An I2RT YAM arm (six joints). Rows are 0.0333 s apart.
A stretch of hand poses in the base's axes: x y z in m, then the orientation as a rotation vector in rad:
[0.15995 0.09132 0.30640 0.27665 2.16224 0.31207]
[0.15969 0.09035 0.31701 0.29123 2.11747 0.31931]
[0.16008 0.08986 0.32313 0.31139 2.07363 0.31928]
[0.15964 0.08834 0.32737 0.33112 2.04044 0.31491]
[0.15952 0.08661 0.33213 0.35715 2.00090 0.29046]
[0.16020 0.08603 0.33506 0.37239 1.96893 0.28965]
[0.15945 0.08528 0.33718 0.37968 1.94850 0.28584]
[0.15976 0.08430 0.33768 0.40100 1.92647 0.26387]
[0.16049 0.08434 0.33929 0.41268 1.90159 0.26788]
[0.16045 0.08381 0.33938 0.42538 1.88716 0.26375]
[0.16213 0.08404 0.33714 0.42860 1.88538 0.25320]
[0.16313 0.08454 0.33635 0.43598 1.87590 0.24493]
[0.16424 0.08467 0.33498 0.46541 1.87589 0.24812]
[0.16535 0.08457 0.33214 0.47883 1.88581 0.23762]
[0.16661 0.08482 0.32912 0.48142 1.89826 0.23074]
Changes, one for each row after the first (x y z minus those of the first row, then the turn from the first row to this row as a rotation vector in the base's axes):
[-0.00026 -0.00097 0.01061 0.01194 -0.04106 -0.01550]
[0.00013 -0.00146 0.01673 0.02097 -0.08000 -0.03773]
[-0.00031 -0.00298 0.02097 0.02649 -0.10844 -0.05957]
[-0.00043 -0.00471 0.02573 0.01998 -0.14147 -0.09519]
[0.00025 -0.00529 0.02866 0.02656 -0.16929 -0.11264]
[-0.00050 -0.00604 0.03078 0.02741 -0.18751 -0.12341]
[-0.00019 -0.00702 0.03128 0.02030 -0.20389 -0.15188]
[0.00054 -0.00698 0.03289 0.02901 -0.22539 -0.16377]
[0.00050 -0.00751 0.03298 0.03161 -0.23635 -0.17756]
[0.00218 -0.00728 0.03074 0.02501 -0.23715 -0.18449]
[0.00318 -0.00678 0.02995 0.02214 -0.24442 -0.19513]
[0.00429 -0.00665 0.02858 0.03637 -0.23731 -0.21510]
[0.00540 -0.00675 0.02574 0.03340 -0.22416 -0.22684]
[0.00666 -0.00650 0.02272 0.02871 -0.21133 -0.22875]

